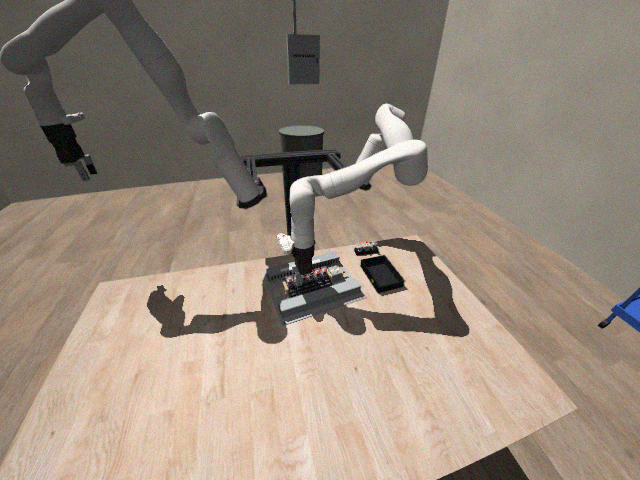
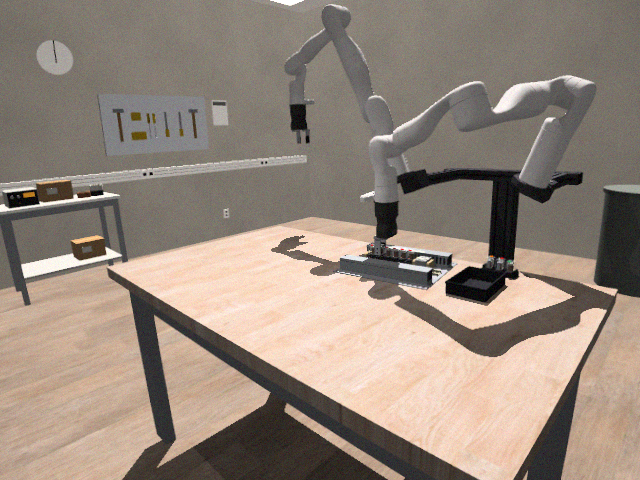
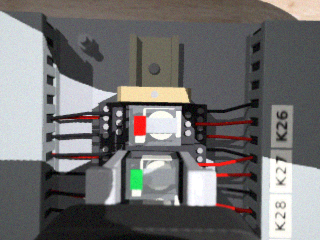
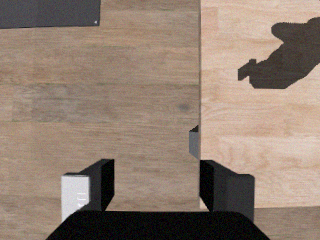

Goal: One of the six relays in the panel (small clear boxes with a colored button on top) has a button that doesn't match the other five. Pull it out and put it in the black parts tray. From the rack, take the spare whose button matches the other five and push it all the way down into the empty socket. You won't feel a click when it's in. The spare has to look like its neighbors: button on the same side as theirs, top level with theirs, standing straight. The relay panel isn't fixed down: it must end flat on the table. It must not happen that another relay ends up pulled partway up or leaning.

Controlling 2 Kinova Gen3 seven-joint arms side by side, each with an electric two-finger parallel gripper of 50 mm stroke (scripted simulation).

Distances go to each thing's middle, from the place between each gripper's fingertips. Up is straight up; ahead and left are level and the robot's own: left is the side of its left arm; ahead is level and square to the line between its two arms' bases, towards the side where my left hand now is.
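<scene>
Relay panel (image 1: 313, 298): 3 cm below my left hand (image 2: 380, 253) and 6 cm to the left of it. Black parts tray (image 2: 473, 276): 4 cm below that same left hand, 4 cm ahead of it, 34 cm to the left of it.
Relative to my right hand (image 1: 90, 177), the relay panel sits 400 mm below, 350 mm ahead and 690 mm to the left. The black parts tray is 410 mm below my right hand, 400 mm ahead of it and 960 mm to the left of it.
</scene>
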